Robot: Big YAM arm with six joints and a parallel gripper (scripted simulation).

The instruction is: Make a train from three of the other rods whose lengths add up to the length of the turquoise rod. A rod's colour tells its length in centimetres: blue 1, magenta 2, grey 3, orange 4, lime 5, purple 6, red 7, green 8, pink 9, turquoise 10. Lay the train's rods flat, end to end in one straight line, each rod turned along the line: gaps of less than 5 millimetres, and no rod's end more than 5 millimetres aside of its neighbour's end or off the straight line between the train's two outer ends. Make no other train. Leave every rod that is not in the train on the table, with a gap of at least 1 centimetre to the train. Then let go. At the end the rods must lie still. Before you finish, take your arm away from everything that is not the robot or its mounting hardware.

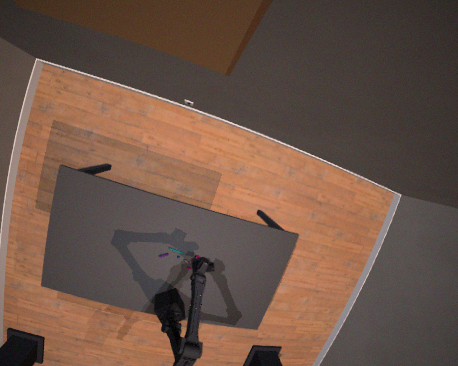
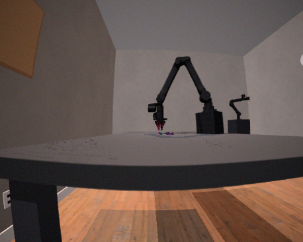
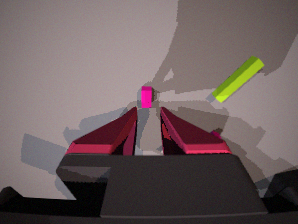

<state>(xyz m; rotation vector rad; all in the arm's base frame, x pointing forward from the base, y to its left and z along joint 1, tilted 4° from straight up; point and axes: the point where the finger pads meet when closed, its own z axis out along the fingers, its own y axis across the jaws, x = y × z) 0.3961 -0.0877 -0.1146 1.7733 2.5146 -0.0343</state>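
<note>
My hand is 6 cm to the right of the grey rod, 5 cm past it and 3 cm above it. Round my hand: turquoise rod: 15 cm to the left, 3 cm below, 1 cm ahead; then blue rod: 12 cm to the left, 3 cm below, 3 cm behind; then lime rod: 7 cm behind, 5 cm to the right, 3 cm below.
</note>
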